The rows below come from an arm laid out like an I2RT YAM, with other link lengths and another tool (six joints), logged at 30 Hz.
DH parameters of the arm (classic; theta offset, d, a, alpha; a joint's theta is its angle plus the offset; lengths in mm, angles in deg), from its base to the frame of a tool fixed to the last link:
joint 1: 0 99.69 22 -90
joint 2: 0 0 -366.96 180
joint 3: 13.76 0 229.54 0
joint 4: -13.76 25.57 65.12 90
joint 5: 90 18.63 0 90
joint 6: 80.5 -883.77 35.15 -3
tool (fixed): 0 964.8 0 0
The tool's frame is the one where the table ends.
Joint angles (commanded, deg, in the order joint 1, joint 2, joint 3, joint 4, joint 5, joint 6), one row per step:
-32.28, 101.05, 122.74, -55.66, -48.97, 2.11
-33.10, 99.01, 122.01, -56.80, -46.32, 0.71
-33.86, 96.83, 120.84, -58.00, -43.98, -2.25
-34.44, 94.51, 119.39, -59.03, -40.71, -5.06
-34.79, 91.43, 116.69, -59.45, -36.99, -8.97
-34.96, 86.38, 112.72, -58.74, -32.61, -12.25
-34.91, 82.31, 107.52, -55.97, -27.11, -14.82
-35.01, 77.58, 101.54, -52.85, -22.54, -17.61
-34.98, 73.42, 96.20, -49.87, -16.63, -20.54
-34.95, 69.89, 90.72, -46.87, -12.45, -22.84
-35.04, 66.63, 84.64, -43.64, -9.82, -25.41
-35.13, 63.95, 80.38, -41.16, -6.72, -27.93
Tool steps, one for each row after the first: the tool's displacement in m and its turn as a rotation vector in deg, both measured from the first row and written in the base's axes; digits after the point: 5 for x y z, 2 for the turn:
-0.01279, 0.00102, 0.00299, -2.55, 0.21, -2.49
-0.02706, 0.00260, 0.00326, -6.14, 0.25, -4.04
-0.04098, 0.00444, 0.00214, -10.07, 0.78, -6.14
-0.05783, 0.00799, -0.00192, -15.25, 1.29, -7.84
-0.08309, 0.01760, -0.00322, -21.11, 0.86, -10.30
-0.09836, 0.01986, -0.01275, -26.71, 1.34, -13.74
-0.11753, 0.02412, -0.02384, -32.09, 1.42, -16.59
-0.13437, 0.02451, -0.03597, -38.02, 2.36, -20.34
-0.14807, 0.02523, -0.05041, -42.23, 3.39, -22.83
-0.16039, 0.02632, -0.06882, -45.74, 4.39, -23.85
-0.17155, 0.02574, -0.08160, -49.54, 5.34, -25.42

